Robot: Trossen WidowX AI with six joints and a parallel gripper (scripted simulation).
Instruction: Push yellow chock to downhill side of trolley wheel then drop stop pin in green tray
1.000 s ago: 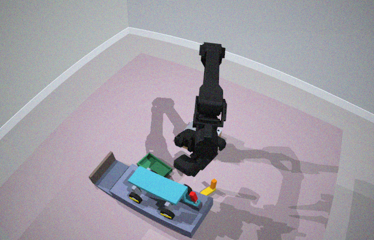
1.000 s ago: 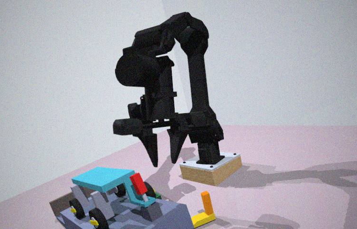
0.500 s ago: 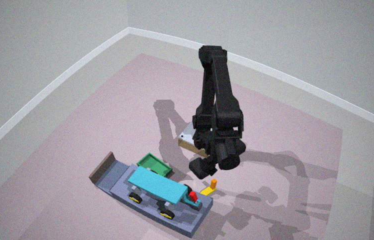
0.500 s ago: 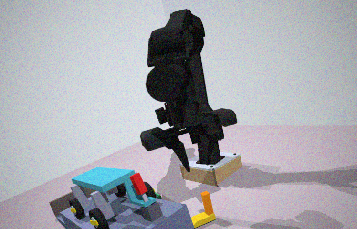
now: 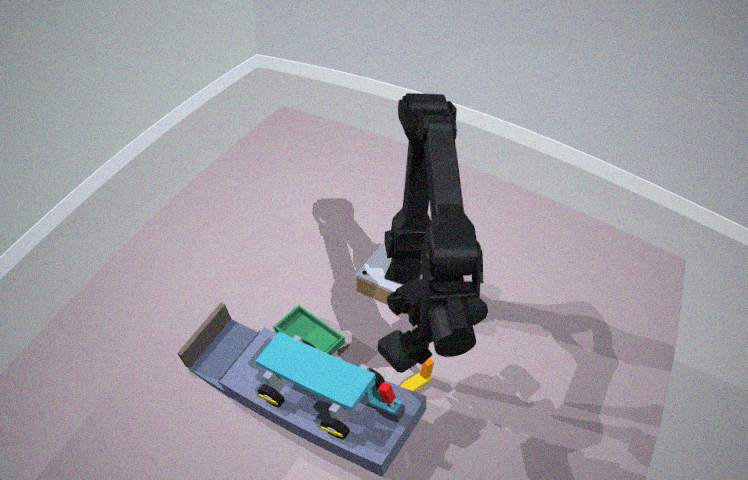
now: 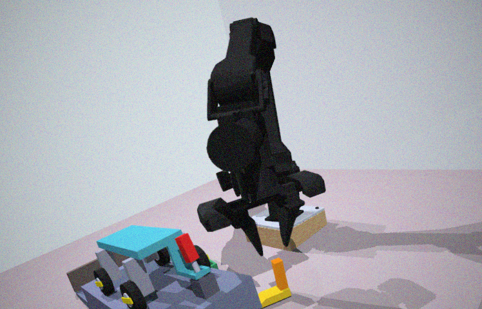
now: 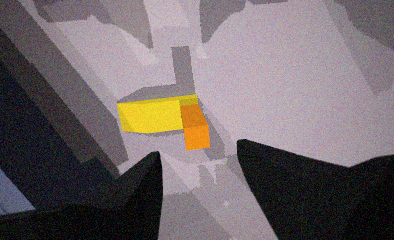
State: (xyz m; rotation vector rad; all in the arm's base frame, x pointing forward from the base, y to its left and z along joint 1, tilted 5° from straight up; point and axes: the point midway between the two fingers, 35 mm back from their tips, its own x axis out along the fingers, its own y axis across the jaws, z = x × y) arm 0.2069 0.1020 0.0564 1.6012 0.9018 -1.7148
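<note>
Right now the yellow chock is 20 mm ahead of my gripper tip, 10 mm to the right of it and 60 mm below it. Also, from my gripper tip: blue-grey ramp 130 mm ahead, 150 mm to the right, 40 mm below; red-headed stop pin 130 mm ahead, 30 mm to the right, 50 mm above; trolley 130 mm ahead, 150 mm to the right, 30 mm above.
</note>
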